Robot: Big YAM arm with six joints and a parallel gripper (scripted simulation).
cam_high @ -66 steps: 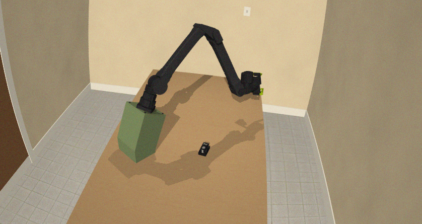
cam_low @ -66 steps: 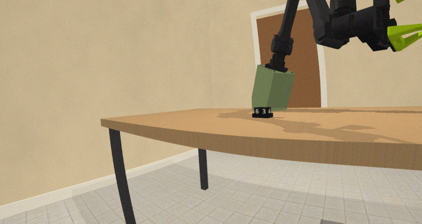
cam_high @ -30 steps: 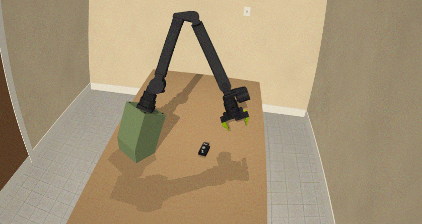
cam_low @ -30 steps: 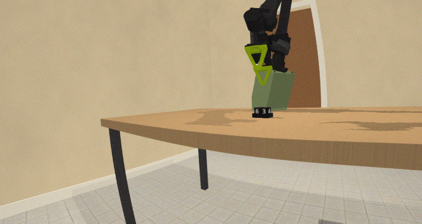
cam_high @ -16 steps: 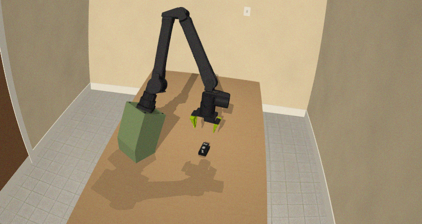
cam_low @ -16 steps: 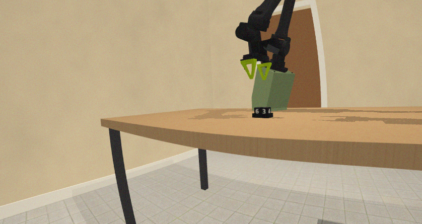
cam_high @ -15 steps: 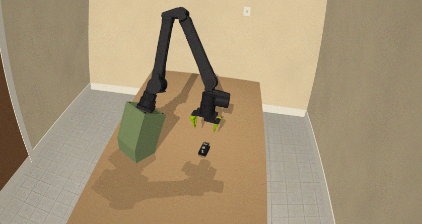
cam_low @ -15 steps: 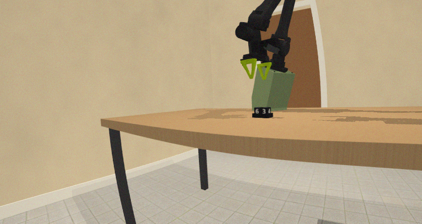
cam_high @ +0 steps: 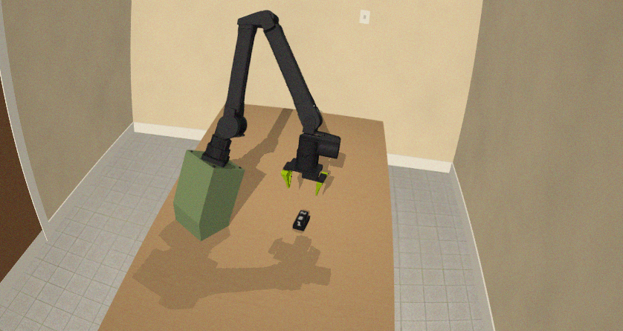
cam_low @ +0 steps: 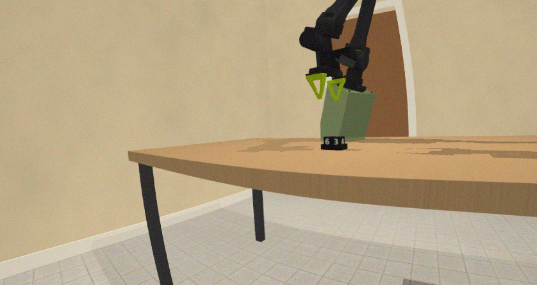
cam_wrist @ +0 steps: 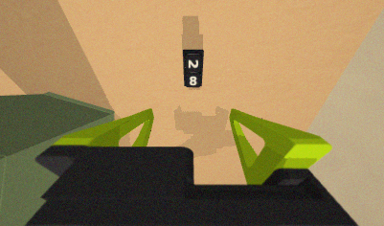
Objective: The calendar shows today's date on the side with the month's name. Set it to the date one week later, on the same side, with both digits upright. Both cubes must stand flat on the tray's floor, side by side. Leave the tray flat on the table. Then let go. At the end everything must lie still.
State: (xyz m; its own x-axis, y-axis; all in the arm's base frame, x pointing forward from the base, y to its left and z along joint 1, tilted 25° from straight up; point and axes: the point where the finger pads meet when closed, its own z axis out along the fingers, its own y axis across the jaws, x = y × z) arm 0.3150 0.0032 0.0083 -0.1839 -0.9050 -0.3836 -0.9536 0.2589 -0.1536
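The black tray is 150 mm below my hand and 20 mm to the left of it.
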